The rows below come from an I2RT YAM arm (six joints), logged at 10 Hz.
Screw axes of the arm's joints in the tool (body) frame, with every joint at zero. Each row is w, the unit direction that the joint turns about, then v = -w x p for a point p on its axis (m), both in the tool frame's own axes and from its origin. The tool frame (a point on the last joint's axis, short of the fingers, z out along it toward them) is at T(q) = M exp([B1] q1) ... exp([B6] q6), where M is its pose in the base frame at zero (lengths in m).
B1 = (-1, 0, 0, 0.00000, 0.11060, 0.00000)
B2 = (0, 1, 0, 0.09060, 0.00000, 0.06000)
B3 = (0, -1, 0, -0.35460, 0.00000, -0.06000)
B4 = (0, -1, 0, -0.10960, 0.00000, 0.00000)
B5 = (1, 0, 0, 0.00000, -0.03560, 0.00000)
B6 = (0, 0, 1, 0.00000, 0.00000, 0.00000)
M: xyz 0.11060 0.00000 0.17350 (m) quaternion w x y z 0.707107 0 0.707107 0
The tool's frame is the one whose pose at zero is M.
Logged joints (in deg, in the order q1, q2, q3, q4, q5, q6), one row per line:
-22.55 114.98 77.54 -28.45 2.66 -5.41
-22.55 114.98 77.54 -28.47 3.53 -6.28
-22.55 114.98 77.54 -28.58 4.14 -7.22
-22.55 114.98 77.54 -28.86 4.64 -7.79
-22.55 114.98 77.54 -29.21 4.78 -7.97
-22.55 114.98 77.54 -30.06 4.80 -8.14
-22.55 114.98 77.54 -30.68 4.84 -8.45
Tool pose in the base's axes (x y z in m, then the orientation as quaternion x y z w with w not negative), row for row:
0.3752 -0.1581 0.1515 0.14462 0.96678 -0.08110 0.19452
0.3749 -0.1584 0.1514 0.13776 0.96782 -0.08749 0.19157
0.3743 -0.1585 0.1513 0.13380 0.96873 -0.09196 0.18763
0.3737 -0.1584 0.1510 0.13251 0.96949 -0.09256 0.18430
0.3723 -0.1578 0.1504 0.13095 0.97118 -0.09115 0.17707
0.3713 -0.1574 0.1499 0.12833 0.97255 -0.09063 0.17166
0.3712 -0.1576 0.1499 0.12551 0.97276 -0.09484 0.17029
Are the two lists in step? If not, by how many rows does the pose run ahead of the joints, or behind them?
The pose runs 1 row ahead of the joints: the pose in row i belongs to the joints in row i + 1.
